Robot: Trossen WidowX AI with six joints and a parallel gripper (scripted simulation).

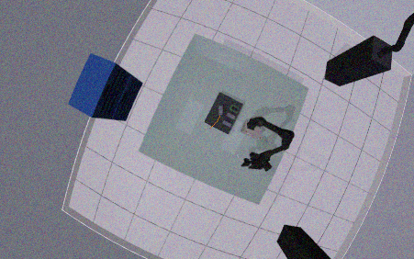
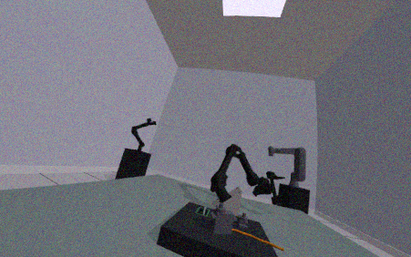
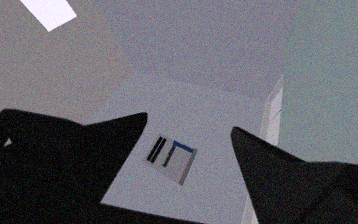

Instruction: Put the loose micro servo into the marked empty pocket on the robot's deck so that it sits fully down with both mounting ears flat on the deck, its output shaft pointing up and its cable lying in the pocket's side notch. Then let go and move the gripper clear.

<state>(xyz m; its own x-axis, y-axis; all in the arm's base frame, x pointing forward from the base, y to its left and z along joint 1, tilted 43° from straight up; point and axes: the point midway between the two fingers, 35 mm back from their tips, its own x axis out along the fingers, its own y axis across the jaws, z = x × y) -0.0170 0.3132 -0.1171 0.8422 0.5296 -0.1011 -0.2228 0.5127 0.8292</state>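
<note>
My gripper tip is 30 cm short of the dark deck, 38 cm to the left of it and 18 cm above it.
</note>
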